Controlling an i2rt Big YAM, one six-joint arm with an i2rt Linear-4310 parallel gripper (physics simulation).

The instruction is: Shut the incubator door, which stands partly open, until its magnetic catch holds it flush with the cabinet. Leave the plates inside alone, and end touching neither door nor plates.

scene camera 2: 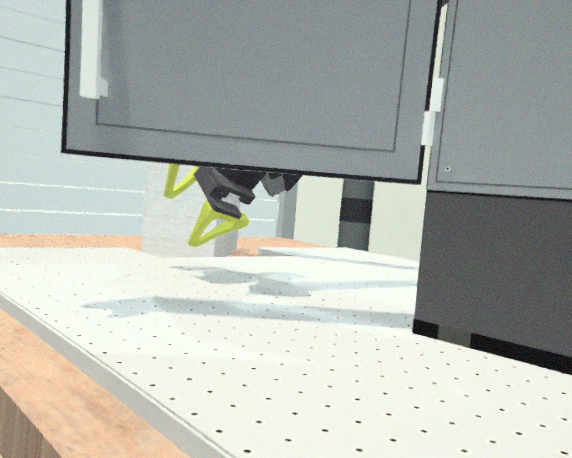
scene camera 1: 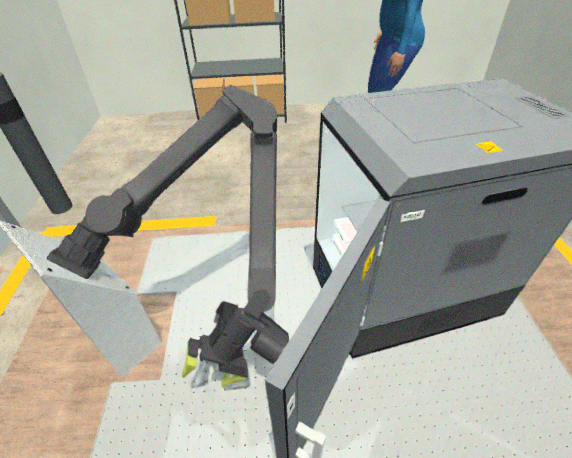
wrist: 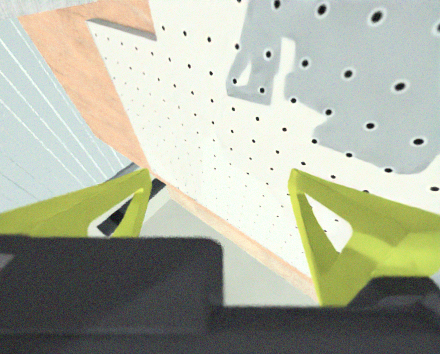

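Where they show: gripper, fingertip midpoint: (scene camera 2: 179,220) (scene camera 1: 202,380) (wrist: 219,176); arm's base, link origin: (scene camera 1: 73,263).
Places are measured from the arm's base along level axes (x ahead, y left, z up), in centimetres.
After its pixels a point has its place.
Observation:
The incubator (scene camera 1: 450,260) {y 8.4, x 78.2, z 1.5 cm} (scene camera 2: 510,125) {y 4.4, x 68.3, z -11.6 cm} stands at the right. Its door (scene camera 1: 335,330) {y -15.9, x 54.9, z 11.3 cm} (scene camera 2: 250,75) {y -14.0, x 55.7, z -8.6 cm} stands wide open, swung out from the hinge side, with a white handle (scene camera 1: 312,439) {y -27.2, x 52.9, z 2.1 cm} (scene camera 2: 91,50) {y -27.1, x 54.5, z -8.8 cm} on its outer face. Pale plates (scene camera 1: 345,228) {y 24.3, x 57.8, z -6.4 cm} show inside the cabinet. My gripper (scene camera 1: 207,375) {y -11.0, x 27.7, z -23.9 cm} (scene camera 2: 181,219) {y -11.0, x 27.7, z -23.9 cm} (wrist: 219,176) {y -11.0, x 27.7, z -23.9 cm} is open and empty, tilted downward above the perforated board, on the door's inner side. In the scene camera 2 view its fingers hang below the door's lower edge, behind it. The wrist's round housing is close to the door's inner face; whether they touch is unclear.
The perforated board (scene camera 1: 430,400) {y -6.8, x 80.4, z -30.8 cm} (scene camera 2: 325,390) {y -14.7, x 73.8, z -30.8 cm} (wrist: 200,130) {y -16.8, x 20.7, z -30.8 cm} lies under the arm and cabinet. The arm's grey mount (scene camera 1: 107,325) {y -6.7, x 6.5, z -12.3 cm} stands at the left. A shelf rack (scene camera 1: 237,66) with boxes and a person (scene camera 1: 400,40) are in the background, beyond the table.

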